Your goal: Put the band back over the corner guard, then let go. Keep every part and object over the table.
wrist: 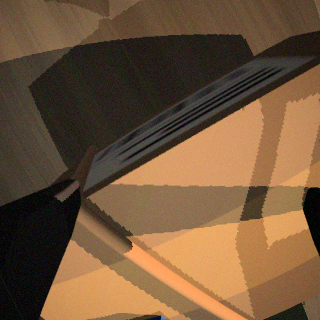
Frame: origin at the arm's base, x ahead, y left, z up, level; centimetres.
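Where they show: gripper, fingertip midpoint: [198,196].
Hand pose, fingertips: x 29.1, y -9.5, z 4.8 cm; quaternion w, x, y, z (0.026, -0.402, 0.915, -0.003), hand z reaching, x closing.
Observation:
After its pixels a point has its place.
The band [172,276] {x 26.7, y -6.2, z 5.0 cm} is a smooth orange strip in the wrist view. It runs from beside the left fingertip down to the bottom edge, crossing a corner of the broad orange panel [200,155] {x 30.3, y -10.5, z 4.6 cm}. Its upper part is in shadow, and its lower end is out of view. My gripper [198,196] {x 29.1, y -9.5, z 4.8 cm} is open, with its black fingers far apart over the panel. The left fingertip overlaps the panel's left corner, close to the band's upper end; contact cannot be told. The right finger shows partly at the right edge. I cannot tell the corner guard apart for certain.
A grey-blue slotted strip [107,162] {x 31.7, y -5.6, z 0.3 cm} lies along the panel's upper edge. A large dark shadow falls on the brown wood-grained surface [25,115] {x 40.2, y 2.9, z -10.1 cm} behind it. A bit of a blue object [158,317] {x 24.3, y -3.3, z 4.8 cm} shows at the bottom, and a dark green part [295,313] {x 2.2, y -5.9, z -5.3 cm} at the lower right.

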